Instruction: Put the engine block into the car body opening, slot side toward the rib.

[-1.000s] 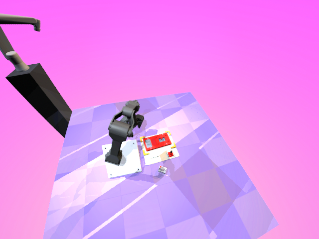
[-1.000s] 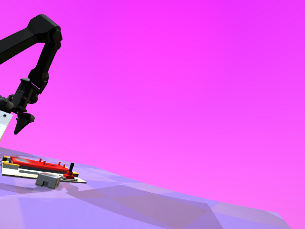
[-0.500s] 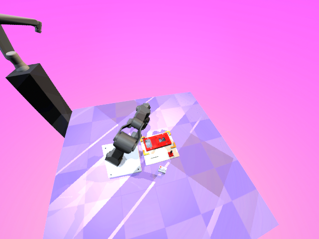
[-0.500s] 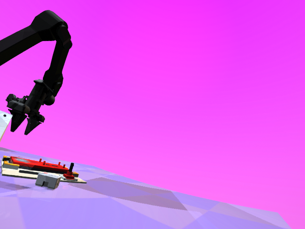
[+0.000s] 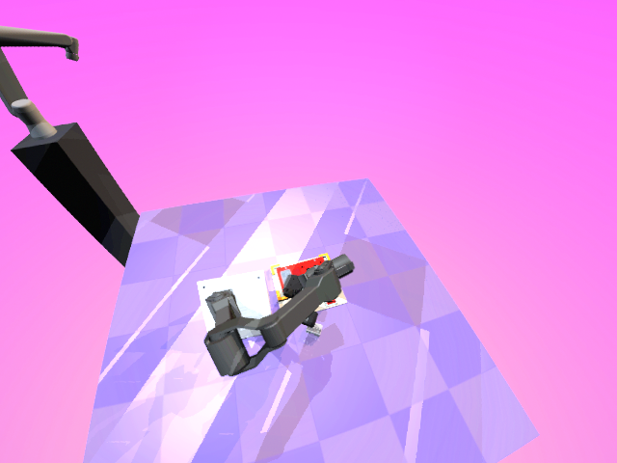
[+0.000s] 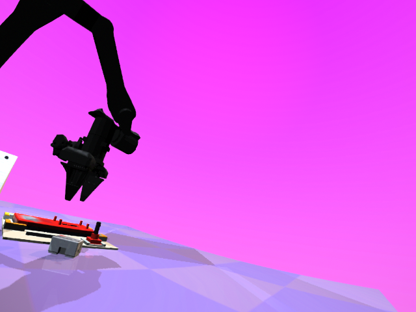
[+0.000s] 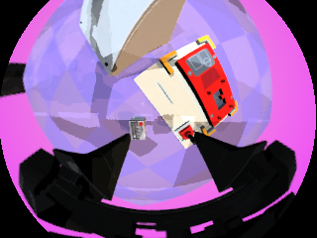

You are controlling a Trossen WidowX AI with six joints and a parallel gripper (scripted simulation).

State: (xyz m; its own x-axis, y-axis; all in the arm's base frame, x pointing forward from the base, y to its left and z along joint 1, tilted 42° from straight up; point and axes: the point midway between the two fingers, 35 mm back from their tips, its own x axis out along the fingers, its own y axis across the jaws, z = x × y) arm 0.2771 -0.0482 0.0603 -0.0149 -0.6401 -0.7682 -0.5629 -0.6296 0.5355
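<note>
Now: gripper tip 1 cm past the grey engine block, 6 cm to the left of it and 9 cm above it.
</note>
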